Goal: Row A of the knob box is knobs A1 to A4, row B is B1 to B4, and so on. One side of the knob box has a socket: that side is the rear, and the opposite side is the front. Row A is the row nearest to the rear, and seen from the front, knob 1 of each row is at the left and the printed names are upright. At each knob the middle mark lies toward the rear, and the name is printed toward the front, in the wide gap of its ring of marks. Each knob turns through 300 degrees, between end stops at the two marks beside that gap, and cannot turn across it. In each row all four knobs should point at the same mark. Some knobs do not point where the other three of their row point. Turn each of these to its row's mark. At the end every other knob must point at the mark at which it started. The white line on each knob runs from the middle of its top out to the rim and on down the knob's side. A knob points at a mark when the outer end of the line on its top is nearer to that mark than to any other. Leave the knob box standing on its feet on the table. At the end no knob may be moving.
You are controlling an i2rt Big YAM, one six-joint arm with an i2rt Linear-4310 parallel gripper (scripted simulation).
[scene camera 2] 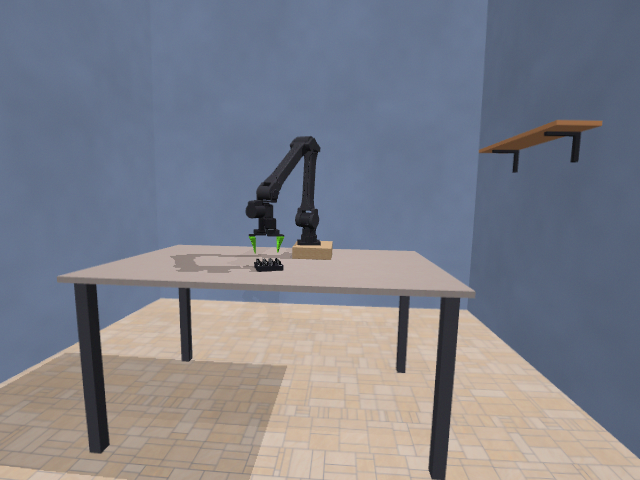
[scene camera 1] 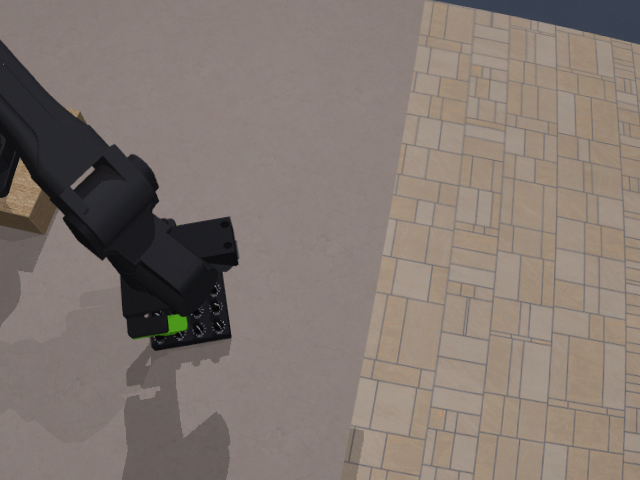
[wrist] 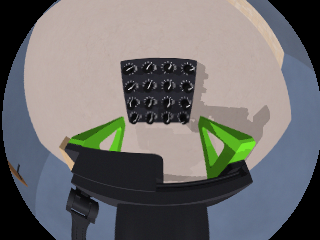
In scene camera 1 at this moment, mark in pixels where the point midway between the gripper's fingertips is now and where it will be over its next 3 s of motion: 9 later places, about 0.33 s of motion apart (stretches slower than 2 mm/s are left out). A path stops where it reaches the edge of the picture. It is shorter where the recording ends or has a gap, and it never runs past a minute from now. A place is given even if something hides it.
My gripper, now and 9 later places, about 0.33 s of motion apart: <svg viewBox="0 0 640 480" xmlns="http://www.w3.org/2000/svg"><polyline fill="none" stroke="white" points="166,298 162,299 150,301 137,303 128,305 127,305 136,293 156,266 161,259 163,262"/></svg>
